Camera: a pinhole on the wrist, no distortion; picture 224 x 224 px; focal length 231.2 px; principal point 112.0 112.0 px. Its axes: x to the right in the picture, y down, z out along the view. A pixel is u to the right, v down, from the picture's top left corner.
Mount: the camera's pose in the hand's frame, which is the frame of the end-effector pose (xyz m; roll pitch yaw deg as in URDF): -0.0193 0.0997 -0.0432 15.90 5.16 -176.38
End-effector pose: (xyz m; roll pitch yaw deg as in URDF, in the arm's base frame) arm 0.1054 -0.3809 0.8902 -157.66 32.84 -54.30
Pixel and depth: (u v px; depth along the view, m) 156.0 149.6 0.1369
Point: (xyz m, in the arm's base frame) -0.0206 -0.3255 0.8145
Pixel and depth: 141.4 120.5 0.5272
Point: -0.1459 -0.0766 0.5381
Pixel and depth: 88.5 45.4 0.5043
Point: -0.2300 -0.2492 0.4690
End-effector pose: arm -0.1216 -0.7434 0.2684 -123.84 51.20 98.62
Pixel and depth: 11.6 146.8 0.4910
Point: -0.3754 -1.0088 -0.0973
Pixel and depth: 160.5 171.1 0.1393
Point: -0.1240 -0.8916 0.2298
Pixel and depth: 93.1 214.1 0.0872
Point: -0.1026 -0.8323 0.2209
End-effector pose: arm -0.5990 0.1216 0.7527 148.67 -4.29 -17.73
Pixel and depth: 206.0 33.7 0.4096
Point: -0.9473 -0.2268 0.6553
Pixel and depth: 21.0 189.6 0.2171
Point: -0.6020 -0.0660 0.6406
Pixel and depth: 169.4 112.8 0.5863
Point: -0.9347 -0.2675 0.4324
